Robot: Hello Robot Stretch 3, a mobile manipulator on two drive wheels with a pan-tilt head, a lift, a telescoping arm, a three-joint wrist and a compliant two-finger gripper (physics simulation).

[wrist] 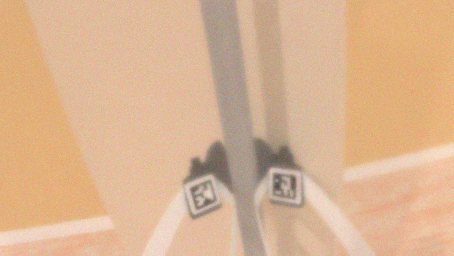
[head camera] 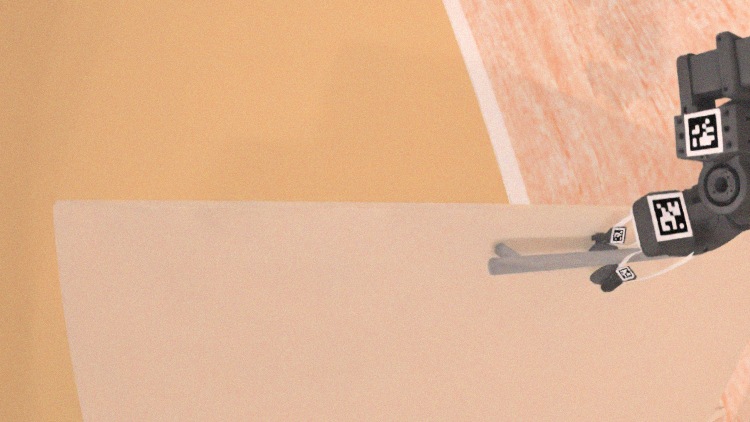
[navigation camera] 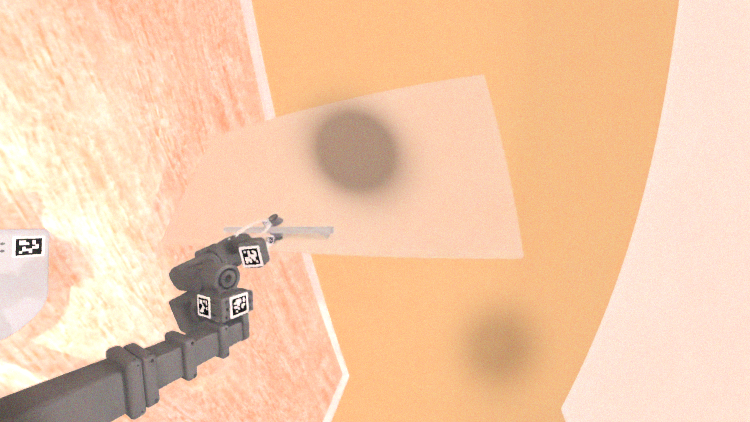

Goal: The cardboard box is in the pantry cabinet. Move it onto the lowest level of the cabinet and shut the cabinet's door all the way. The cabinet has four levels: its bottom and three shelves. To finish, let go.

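Places are measured from the robot's base along level axes (x back, y right, z up), in centimetres.
Pixels of known places: gripper, fingertip midpoint: [head camera: 594, 267] [navigation camera: 280, 224].
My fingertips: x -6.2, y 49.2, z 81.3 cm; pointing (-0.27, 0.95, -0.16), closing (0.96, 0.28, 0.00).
Note:
Behind a point stands the place of what it marks.
The cabinet's pale pink door panel [head camera: 314, 325] {y 52.1, x -10.2, z 116.2 cm} [navigation camera: 445, 157] {y 56.9, x -22.4, z 125.8 cm} [wrist: 130, 100] fills much of the head view. A grey bar handle [head camera: 540, 260] {y 44.8, x -4.3, z 94.5 cm} [navigation camera: 309, 230] {y 44.8, x -4.6, z 94.4 cm} [wrist: 225, 65] stands off it near one long edge. My gripper [head camera: 600, 258] {y 49.1, x -6.2, z 81.3 cm} [navigation camera: 275, 228] {y 49.1, x -6.2, z 81.3 cm} [wrist: 237, 157] {y 49.1, x -6.2, z 81.3 cm} has its dark fingertips on either side of the bar, close against it, near the end of the handle toward the floor. It is shut on the handle. The cardboard box and the cabinet's levels do not show. Whether the door is fully closed cannot be told from these views.
An orange wall [head camera: 236, 104] {y 173.7, x 39.6, z 107.6 cm} [navigation camera: 576, 157] {y 137.9, x -41.4, z 202.2 cm} [wrist: 400, 75] with a white baseboard [head camera: 482, 94] {y 178.3, x 53.4, z 6.5 cm} [navigation camera: 256, 57] {y 98.7, x -126.8, z 4.3 cm} [wrist: 60, 230] stands beside the panel. The reddish wood floor [head camera: 603, 104] {y 117.0, x 38.0, z 0.0 cm} [navigation camera: 104, 104] {y 29.5, x -55.3, z 0.1 cm} lies below. My arm [navigation camera: 73, 383] {y 7.6, x 8.1, z 94.9 cm} reaches in from the lower left of the navigation view.

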